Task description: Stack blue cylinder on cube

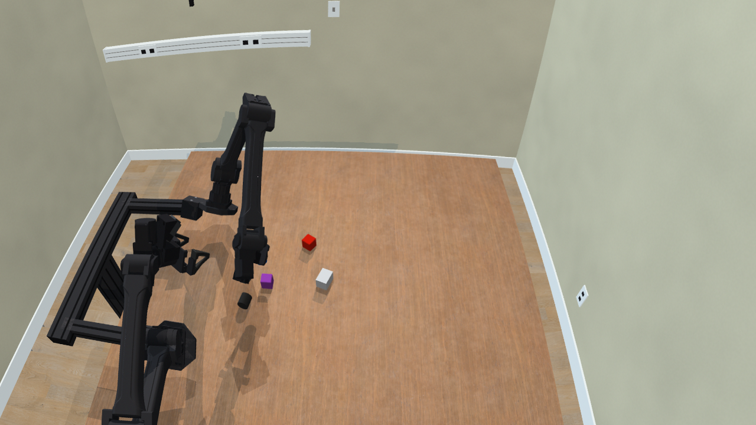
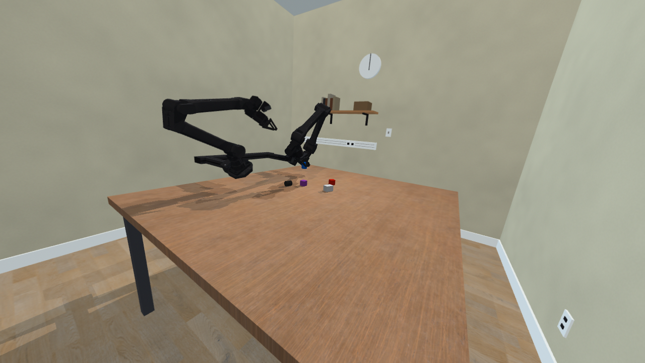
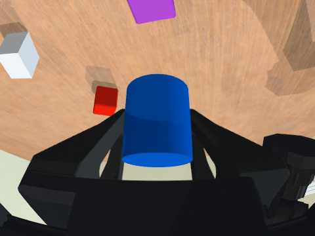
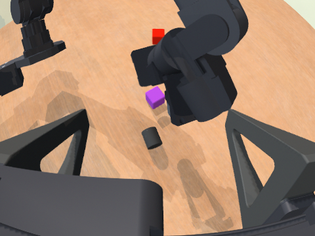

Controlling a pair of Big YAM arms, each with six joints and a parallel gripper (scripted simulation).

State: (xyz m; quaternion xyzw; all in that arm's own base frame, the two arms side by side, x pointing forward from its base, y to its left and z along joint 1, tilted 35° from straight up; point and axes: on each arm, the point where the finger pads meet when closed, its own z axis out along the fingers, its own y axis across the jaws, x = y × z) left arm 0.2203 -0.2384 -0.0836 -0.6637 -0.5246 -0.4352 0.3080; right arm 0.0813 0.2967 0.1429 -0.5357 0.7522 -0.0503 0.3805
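The purple cube is 130 mm below my left hand. Round my left hand: blue cylinder right at my left hand; then white cube 210 mm ahead, 30 mm to the left, 130 mm below; then black cylinder 60 mm behind, 100 mm to the right, 130 mm below.
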